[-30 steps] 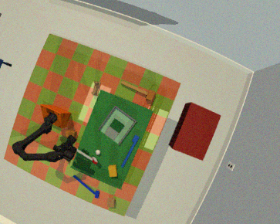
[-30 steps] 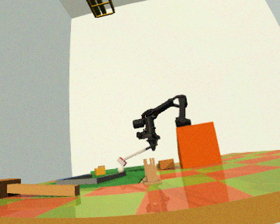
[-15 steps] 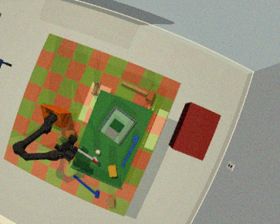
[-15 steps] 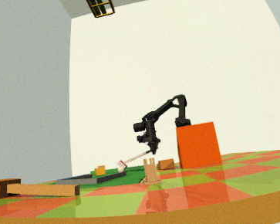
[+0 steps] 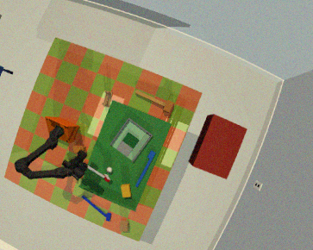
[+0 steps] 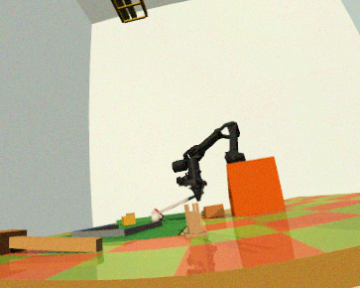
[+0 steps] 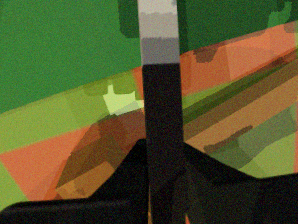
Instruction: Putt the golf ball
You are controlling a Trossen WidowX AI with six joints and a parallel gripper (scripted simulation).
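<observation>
The red putter is 110 mm ahead of my gripper tip, 20 mm to the right of it and 10 mm below it. Round my gripper tip: green course 270 mm ahead, 140 mm to the left, 80 mm below; yellow block 390 mm ahead, 90 mm to the right, 50 mm below; white golf ball 210 mm ahead, 50 mm below, 10 mm to the left.
</observation>
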